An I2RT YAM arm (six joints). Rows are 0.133 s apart.
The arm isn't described. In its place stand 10 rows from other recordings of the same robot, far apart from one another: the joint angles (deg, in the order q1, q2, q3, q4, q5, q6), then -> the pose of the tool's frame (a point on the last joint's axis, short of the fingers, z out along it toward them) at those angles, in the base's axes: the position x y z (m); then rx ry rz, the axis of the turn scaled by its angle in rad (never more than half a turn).
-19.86 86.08 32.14 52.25 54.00 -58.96 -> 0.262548 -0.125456 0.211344 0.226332 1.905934 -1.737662
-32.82 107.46 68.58 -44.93 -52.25 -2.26 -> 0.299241 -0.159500 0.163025 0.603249 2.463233 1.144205
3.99 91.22 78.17 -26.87 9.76 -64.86 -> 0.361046 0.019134 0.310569 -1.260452 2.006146 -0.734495
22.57 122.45 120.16 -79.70 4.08 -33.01 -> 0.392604 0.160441 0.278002 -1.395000 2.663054 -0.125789
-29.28 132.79 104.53 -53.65 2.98 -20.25 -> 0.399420 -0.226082 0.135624 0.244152 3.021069 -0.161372
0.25 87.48 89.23 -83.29 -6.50 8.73 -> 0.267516 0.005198 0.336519 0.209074 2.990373 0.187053
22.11 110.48 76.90 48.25 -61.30 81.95 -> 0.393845 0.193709 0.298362 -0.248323 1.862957 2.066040
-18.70 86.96 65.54 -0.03 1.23 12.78 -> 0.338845 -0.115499 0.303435 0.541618 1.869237 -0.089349
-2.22 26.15 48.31 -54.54 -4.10 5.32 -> 0.079812 -0.000547 0.319187 0.098478 2.133965 0.108197
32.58 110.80 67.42 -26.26 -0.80 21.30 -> 0.312485 0.200279 0.132881 -0.280727 2.806661 0.247029
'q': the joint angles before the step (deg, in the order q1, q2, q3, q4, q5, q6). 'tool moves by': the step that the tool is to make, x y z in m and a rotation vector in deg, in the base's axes. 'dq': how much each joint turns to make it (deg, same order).
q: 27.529 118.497 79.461 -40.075 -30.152 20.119
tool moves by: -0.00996 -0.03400 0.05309 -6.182 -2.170 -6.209
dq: -3.367 -9.354 -0.218 -9.093 6.929 1.748
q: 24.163 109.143 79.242 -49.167 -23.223 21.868
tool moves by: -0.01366 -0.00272 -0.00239 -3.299 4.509 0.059
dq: 0.612 -0.721 -1.135 -4.897 1.202 0.415
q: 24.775 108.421 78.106 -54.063 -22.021 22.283
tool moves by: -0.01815 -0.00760 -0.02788 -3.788 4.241 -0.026
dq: 0.284 0.022 -6.491 1.158 1.662 0.241
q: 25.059 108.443 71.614 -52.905 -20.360 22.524
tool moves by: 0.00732 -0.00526 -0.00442 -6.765 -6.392 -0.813
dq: -0.437 0.001 -0.764 3.759 8.831 0.110
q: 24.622 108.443 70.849 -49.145 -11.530 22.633
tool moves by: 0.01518 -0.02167 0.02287 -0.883 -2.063 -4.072
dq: -4.153 -1.333 3.781 -3.585 1.597 -0.196
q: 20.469 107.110 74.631 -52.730 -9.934 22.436
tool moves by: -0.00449 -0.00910 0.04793 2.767 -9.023 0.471
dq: -1.158 -7.607 1.093 0.437 0.197 -1.704
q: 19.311 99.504 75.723 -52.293 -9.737 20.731
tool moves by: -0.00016 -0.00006 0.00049 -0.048 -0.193 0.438
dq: -0.001 -0.088 0.000 0.001 0.000 -0.459
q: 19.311 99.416 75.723 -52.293 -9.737 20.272
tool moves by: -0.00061 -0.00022 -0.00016 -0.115 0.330 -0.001
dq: -0.001 -0.001 -0.001 -0.349 -0.001 0.000
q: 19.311 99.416 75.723 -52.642 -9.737 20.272
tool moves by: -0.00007 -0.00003 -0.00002 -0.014 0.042 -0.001
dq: -0.001 0.001 0.001 -0.044 -0.001 0.000
